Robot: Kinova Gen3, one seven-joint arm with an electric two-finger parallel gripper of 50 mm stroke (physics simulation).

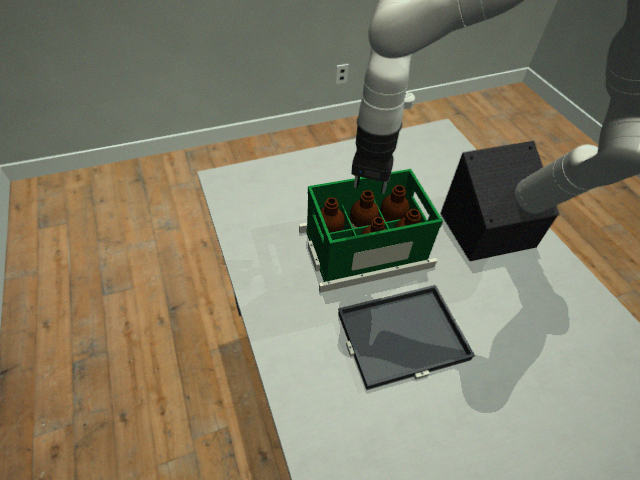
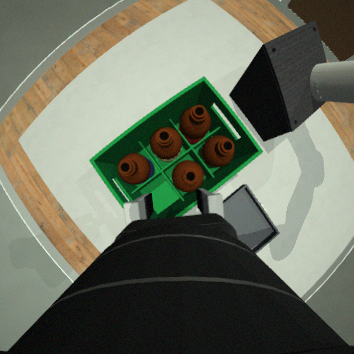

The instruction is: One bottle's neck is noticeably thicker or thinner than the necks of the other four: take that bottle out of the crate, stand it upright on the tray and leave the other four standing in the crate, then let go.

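Where they show: gripper, between the fingertips: (image 1: 370, 187) (image 2: 174, 199); arm's base, origin of its link: (image 1: 532, 195) (image 2: 319, 82).
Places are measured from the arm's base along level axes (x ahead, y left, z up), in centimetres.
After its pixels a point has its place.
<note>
A green crate (image 1: 338, 260) {x 51.5, y 0.8, z -5.4 cm} (image 2: 145, 126) {x 40.6, y -16.6, z -1.7 cm} holds five upright brown bottles in six compartments; the front-left compartment is empty. The back row has a left bottle (image 1: 332, 217) {x 48.9, y -10.7, z -3.5 cm} (image 2: 135, 169) {x 47.7, y -11.2, z -1.7 cm}, a middle bottle (image 1: 364, 210) {x 40.4, y -10.7, z -3.6 cm} (image 2: 166, 145) {x 39.9, y -10.8, z -1.4 cm} and a right bottle (image 1: 395, 206) {x 32.2, y -9.8, z -3.8 cm} (image 2: 195, 123) {x 32.2, y -10.8, z -2.6 cm}. The front row has a middle bottle (image 1: 377, 225) {x 41.0, y -2.3, z -0.1 cm} (image 2: 187, 177) {x 40.9, y -3.5, z 0.3 cm} and a right bottle (image 1: 412, 217) {x 32.0, y -2.3, z -0.2 cm} (image 2: 218, 151) {x 32.8, y -3.3, z -1.1 cm}. I cannot tell whose neck differs. The grey tray (image 1: 413, 320) {x 37.4, y 15.8, z -15.5 cm} (image 2: 245, 217) {x 34.4, y 17.9, z -15.5 cm} is empty. My gripper (image 1: 370, 184) {x 44.3, y -3.2, z 12.2 cm} (image 2: 174, 199) {x 44.3, y -3.2, z 12.2 cm} is open and empty, pointing down above the crate.
A black box (image 1: 509, 186) {x 5.0, y -3.4, z 1.5 cm} (image 2: 292, 75) {x 9.4, y -5.5, z 2.5 cm} stands right of the crate, beside the arm's lower part. Pale strips, including the front strip (image 1: 377, 274) {x 41.1, y 2.4, z -13.3 cm}, lie along the crate's base. Small pale blocks (image 1: 349, 347) {x 54.6, y 18.0, z -14.6 cm} (image 1: 422, 374) {x 42.0, y 28.6, z -14.6 cm} touch the tray's left and front edges.
</note>
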